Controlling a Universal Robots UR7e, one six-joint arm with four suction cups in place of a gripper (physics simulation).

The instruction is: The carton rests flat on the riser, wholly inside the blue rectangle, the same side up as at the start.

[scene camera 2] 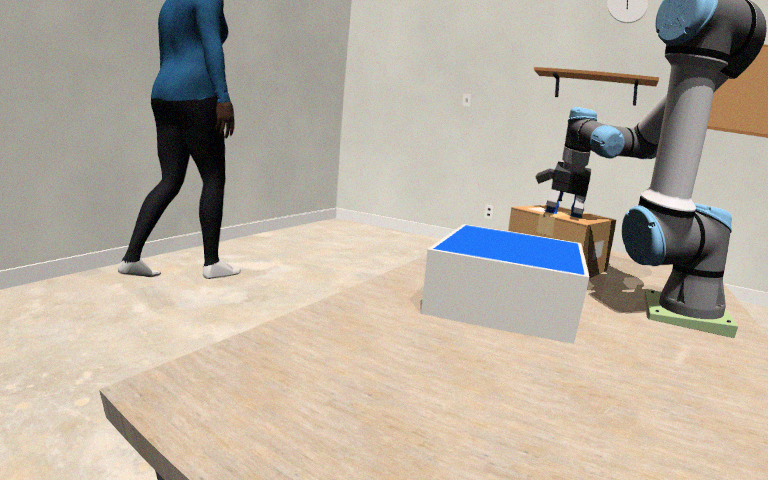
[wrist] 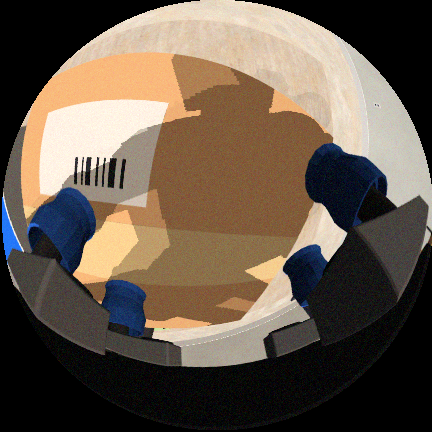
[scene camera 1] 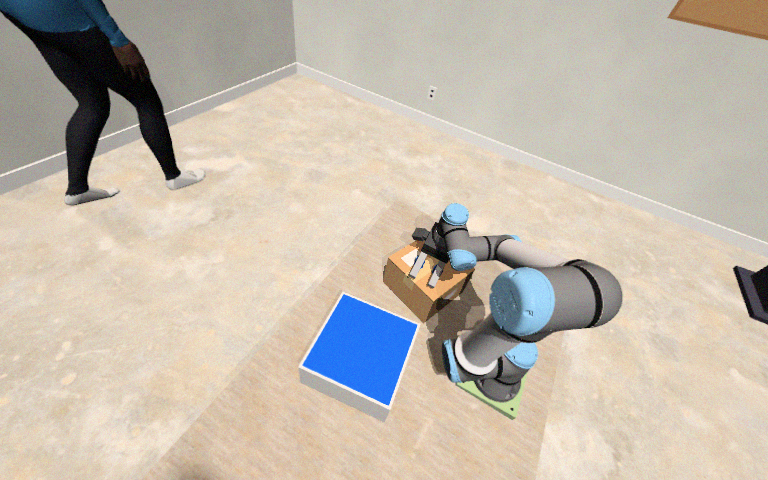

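The brown carton (scene camera 1: 417, 292) (scene camera 2: 532, 221) (wrist: 225, 173) stands on the floor beside the riser, its white barcode label (wrist: 92, 137) facing up. My suction gripper (scene camera 1: 426, 269) (scene camera 2: 565, 208) (wrist: 205, 229) rests with its blue cups on the carton's top. In the wrist view the left pair of cups sits over the carton and the right pair near its edge. The white riser (scene camera 1: 344, 388) (scene camera 2: 501, 295) carries the blue rectangle (scene camera 1: 360, 345) (scene camera 2: 511, 248), which has nothing on it. A sliver of it shows at the left edge of the wrist view (wrist: 5, 225).
A person (scene camera 1: 158, 129) (scene camera 2: 187, 95) in a blue top and black trousers walks at the far left of the room. The arm's base stands on a green plate (scene camera 1: 511, 405) right of the riser. A wooden wall shelf (scene camera 2: 582, 73) hangs above the arm.
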